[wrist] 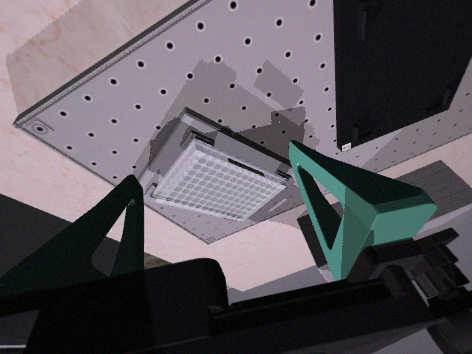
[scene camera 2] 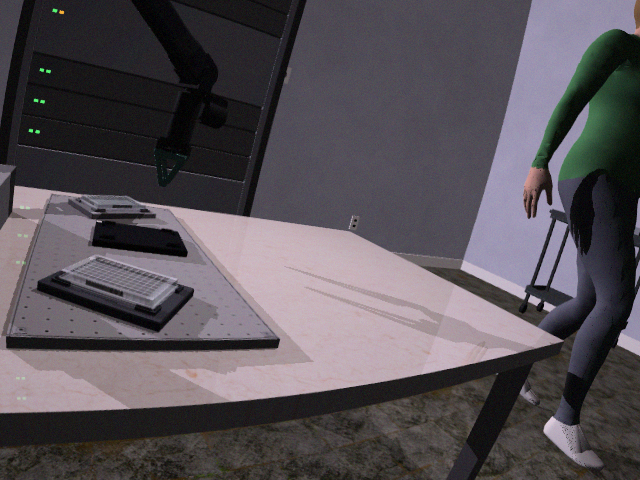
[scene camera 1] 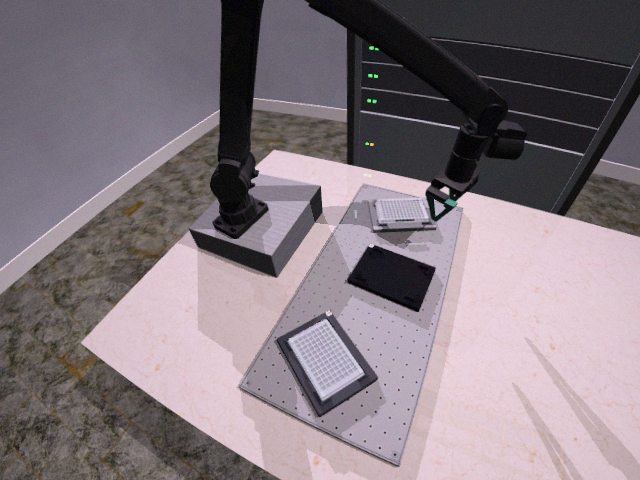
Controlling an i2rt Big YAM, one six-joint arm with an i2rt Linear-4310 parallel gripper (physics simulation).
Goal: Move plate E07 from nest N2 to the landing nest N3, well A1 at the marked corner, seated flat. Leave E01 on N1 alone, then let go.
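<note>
A clear 96-well plate (scene camera 1: 402,210) (scene camera 2: 111,202) (wrist: 220,182) sits on a grey nest (scene camera 1: 403,226) (scene camera 2: 124,214) (wrist: 170,135) at the far end of the board. An empty black nest (scene camera 1: 392,276) (scene camera 2: 139,238) (wrist: 395,70) lies mid-board. A second well plate (scene camera 1: 325,359) (scene camera 2: 121,279) sits on a dark nest (scene camera 1: 336,398) (scene camera 2: 170,310) at the near end. Plate and nest labels and the A1 wells cannot be read. My gripper (scene camera 1: 443,210) (scene camera 2: 164,181) (wrist: 213,164) is open and empty, tilted, above and to the right of the far plate in scene camera 1, not touching it.
The nests stand on a perforated board (scene camera 1: 361,434) (scene camera 2: 222,330) (wrist: 100,107) on the table. The arm's base is on a grey block (scene camera 1: 294,217) left of the board. A dark server rack (scene camera 1: 403,139) stands behind. A person (scene camera 2: 615,113) stands beyond the table near a cart (scene camera 2: 552,293).
</note>
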